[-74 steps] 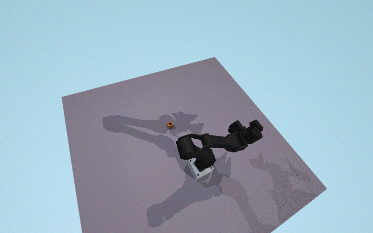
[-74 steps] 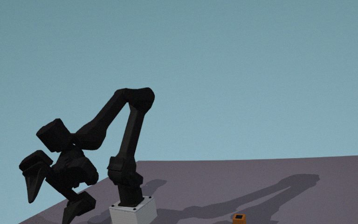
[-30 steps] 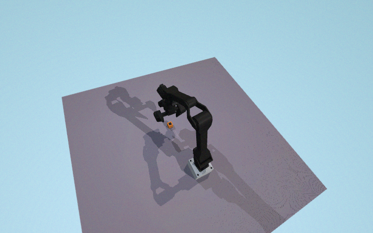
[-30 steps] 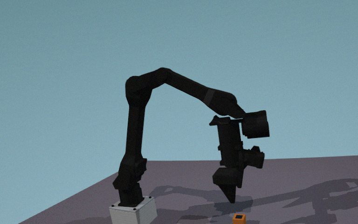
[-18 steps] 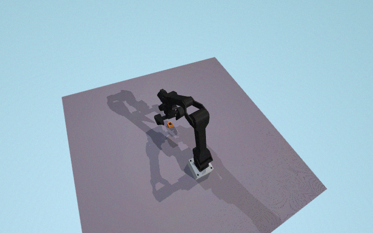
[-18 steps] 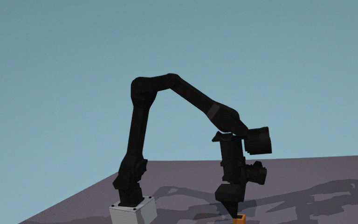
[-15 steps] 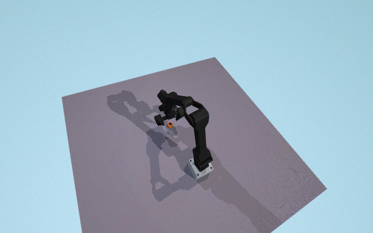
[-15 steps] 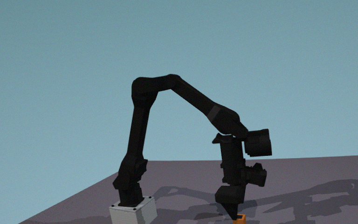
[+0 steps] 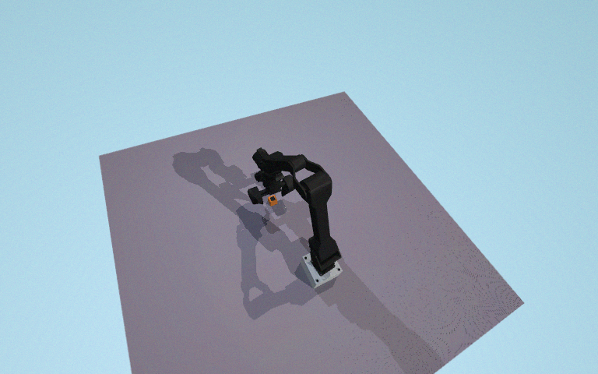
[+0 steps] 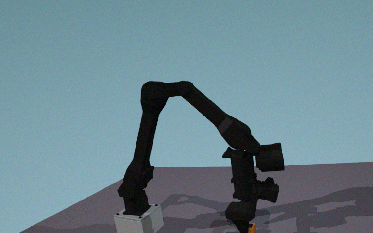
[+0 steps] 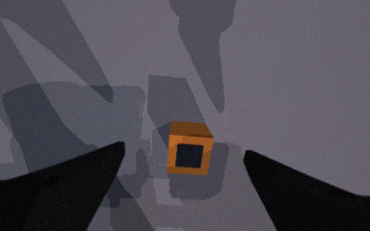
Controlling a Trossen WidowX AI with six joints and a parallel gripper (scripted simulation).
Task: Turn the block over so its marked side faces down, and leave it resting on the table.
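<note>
Now: the orange block right at my gripper tip.
</note>
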